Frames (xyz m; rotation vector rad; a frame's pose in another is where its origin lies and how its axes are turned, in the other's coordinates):
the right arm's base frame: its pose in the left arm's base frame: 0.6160 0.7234 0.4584 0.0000 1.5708 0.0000
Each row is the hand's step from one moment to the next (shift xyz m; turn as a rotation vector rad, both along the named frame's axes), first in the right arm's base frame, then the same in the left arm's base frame.
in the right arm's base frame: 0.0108 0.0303 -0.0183 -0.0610 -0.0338 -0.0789
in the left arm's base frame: -0.0183 0.0303 -0.0108 -0.0789 -0.0338 0.0610
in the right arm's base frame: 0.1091 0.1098 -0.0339 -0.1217 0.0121 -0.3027
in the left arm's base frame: -0.0339 0.1098 -0.1091 -0.3027 0.0121 0.1217
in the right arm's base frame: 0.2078 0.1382 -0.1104 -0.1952 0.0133 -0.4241
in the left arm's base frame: -0.1104 0.1382 -0.2078 -0.4241 0.0133 0.1952
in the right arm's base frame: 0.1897 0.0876 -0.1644 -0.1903 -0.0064 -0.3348
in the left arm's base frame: -0.1644 0.0876 -0.1897 -0.3348 -0.0064 0.1903
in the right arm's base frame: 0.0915 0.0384 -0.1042 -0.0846 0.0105 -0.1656
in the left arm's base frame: -0.1042 0.0384 -0.0915 -0.1656 0.0105 0.0846
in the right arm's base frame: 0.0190 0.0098 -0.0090 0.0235 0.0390 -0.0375
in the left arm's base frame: -0.0090 0.0098 -0.0190 -0.0375 0.0390 -0.0235
